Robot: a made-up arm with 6 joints. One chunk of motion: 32 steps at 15 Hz.
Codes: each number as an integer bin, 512 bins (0 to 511) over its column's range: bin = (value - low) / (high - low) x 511, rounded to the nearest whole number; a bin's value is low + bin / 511 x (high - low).
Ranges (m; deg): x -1.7..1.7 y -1.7..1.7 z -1.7..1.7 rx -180..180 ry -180..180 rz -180..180
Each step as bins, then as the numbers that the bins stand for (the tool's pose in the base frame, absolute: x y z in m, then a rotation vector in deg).
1 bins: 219 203 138 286 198 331
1 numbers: -0.2429 -0.3493 -0.7818 21.49 -40.51 53.19
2 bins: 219 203 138 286 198 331
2 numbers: -0.2429 -0.3493 -0.7818 21.49 -40.51 53.19
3 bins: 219 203 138 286 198 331
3 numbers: -0.2429 -0.3493 -0.7818 21.49 -40.51 53.19
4 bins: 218 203 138 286 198 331
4 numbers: -0.2495 -0.3493 -0.7818 21.49 -40.51 53.19
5 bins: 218 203 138 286 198 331
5 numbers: -0.2495 -0.3493 -0.7818 21.49 -40.51 53.19
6 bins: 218 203 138 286 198 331
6 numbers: -0.2495 -0.3493 -0.7818 21.49 -40.51 53.19
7 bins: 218 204 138 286 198 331
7 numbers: -0.2495 -0.3427 -0.7818 21.49 -40.51 53.19
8 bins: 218 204 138 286 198 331
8 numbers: -0.2495 -0.3427 -0.7818 21.49 -40.51 53.19
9 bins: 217 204 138 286 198 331
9 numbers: -0.2562 -0.3427 -0.7818 21.49 -40.51 53.19
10 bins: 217 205 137 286 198 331
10 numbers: -0.2562 -0.3360 -0.7885 21.49 -40.51 53.19
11 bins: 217 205 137 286 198 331
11 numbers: -0.2562 -0.3360 -0.7885 21.49 -40.51 53.19
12 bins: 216 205 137 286 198 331
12 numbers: -0.2628 -0.3360 -0.7885 21.49 -40.51 53.19
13 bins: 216 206 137 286 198 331
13 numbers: -0.2628 -0.3294 -0.7885 21.49 -40.51 53.19
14 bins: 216 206 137 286 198 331
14 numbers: -0.2628 -0.3294 -0.7885 21.49 -40.51 53.19
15 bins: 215 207 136 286 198 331
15 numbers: -0.2695 -0.3227 -0.7951 21.49 -40.51 53.19
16 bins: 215 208 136 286 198 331
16 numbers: -0.2695 -0.3160 -0.7951 21.49 -40.51 53.19
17 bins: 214 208 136 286 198 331
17 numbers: -0.2761 -0.3160 -0.7951 21.49 -40.51 53.19
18 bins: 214 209 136 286 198 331
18 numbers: -0.2761 -0.3094 -0.7951 21.49 -40.51 53.19
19 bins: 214 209 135 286 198 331
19 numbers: -0.2761 -0.3094 -0.8018 21.49 -40.51 53.19
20 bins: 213 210 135 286 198 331
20 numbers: -0.2828 -0.3027 -0.8018 21.49 -40.51 53.19
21 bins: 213 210 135 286 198 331
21 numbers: -0.2828 -0.3027 -0.8018 21.49 -40.51 53.19
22 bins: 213 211 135 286 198 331
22 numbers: -0.2828 -0.2961 -0.8018 21.49 -40.51 53.19
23 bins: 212 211 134 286 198 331
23 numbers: -0.2894 -0.2961 -0.8084 21.49 -40.51 53.19
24 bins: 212 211 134 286 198 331
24 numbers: -0.2894 -0.2961 -0.8084 21.49 -40.51 53.19
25 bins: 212 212 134 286 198 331
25 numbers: -0.2894 -0.2894 -0.8084 21.49 -40.51 53.19
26 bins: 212 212 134 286 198 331
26 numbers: -0.2894 -0.2894 -0.8084 21.49 -40.51 53.19
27 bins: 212 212 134 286 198 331
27 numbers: -0.2894 -0.2894 -0.8084 21.49 -40.51 53.19
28 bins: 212 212 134 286 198 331
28 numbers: -0.2894 -0.2894 -0.8084 21.49 -40.51 53.19
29 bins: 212 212 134 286 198 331
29 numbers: -0.2894 -0.2894 -0.8084 21.49 -40.51 53.19
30 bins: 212 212 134 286 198 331
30 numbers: -0.2894 -0.2894 -0.8084 21.49 -40.51 53.19
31 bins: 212 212 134 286 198 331
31 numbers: -0.2894 -0.2894 -0.8084 21.49 -40.51 53.19
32 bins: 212 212 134 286 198 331
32 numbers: -0.2894 -0.2894 -0.8084 21.49 -40.51 53.19
